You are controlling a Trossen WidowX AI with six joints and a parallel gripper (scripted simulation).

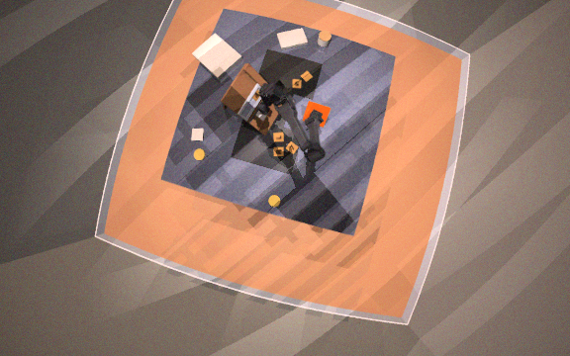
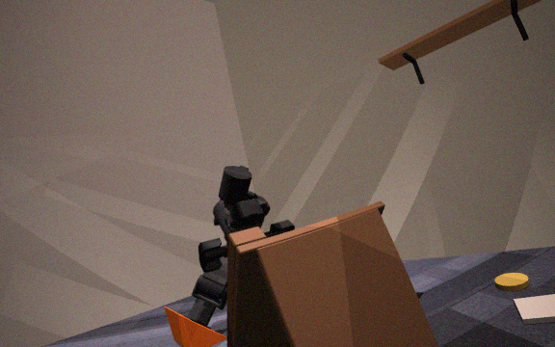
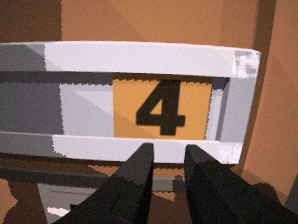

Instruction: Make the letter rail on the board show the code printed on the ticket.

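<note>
Right now my gripper tip is 3 cm short of the orange tile marked 4 and 3 cm above it. Also, from my gripper tip: orange tile (31 cm to the right, 18 cm below, 16 cm behind); white ticket (10 cm below, 5 cm to the left, 2 cm behind); dark mat (18 cm below, 11 cm behind, 4 cm to the right).
</note>
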